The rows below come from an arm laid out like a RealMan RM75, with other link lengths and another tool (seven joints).
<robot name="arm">
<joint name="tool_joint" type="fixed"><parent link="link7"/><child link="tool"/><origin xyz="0.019 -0.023 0.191" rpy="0 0.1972 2.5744"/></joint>
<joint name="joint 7" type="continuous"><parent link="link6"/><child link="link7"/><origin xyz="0 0 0.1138" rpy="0 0 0"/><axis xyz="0 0 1"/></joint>
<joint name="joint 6" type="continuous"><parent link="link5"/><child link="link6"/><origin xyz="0 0 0" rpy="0 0 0"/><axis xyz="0 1 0"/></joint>
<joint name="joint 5" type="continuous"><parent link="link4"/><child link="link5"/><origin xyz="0 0 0.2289" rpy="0 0 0"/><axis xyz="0 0 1"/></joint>
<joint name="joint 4" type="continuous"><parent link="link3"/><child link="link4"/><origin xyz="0 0 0" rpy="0 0 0"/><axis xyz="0 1 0"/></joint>
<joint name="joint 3" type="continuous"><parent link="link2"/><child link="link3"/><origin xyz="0 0 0.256" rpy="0 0 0"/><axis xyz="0 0 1"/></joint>
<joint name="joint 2" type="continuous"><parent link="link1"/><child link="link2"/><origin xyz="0 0 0" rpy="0 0 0"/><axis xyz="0 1 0"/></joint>
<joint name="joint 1" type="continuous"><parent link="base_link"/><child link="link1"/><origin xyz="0 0 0.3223" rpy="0 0 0"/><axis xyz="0 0 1"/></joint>
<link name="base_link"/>
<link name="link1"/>
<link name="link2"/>
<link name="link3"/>
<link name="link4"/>
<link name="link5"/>
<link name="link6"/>
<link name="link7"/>
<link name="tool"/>
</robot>
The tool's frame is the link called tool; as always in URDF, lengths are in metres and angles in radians. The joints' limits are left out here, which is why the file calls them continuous.
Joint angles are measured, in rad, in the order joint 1, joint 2, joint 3, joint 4, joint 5, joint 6, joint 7. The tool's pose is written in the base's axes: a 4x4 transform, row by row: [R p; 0 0 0 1], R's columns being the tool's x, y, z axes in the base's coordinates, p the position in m. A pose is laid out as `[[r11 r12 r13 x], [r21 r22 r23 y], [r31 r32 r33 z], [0 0 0 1]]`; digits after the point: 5 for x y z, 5 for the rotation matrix.
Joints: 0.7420 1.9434 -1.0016 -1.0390 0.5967 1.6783 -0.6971
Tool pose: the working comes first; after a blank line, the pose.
Where each joint sits with the arm in this pose, in the base's axes (m; each line is computed from the numbers above, not from the rounded line before):
joint 1: 0.0000 0.0000 0.3223
joint 2: 0.0000 0.0000 0.3223
joint 3: 0.1758 0.1611 0.2291
joint 4: 0.1758 0.1611 0.2291
joint 5: 0.1717 0.3828 0.2859
joint 6: 0.1717 0.3828 0.2859
joint 7: 0.2099 0.3981 0.1798
the tool: 0.3021 0.4219 0.0116

[[-0.94082 0.30161 0.15455 0.30215], [0.32896 0.92237 0.20254 0.42192], [-0.08146 0.24139 -0.96700 0.01158], [0 0 0 1]]
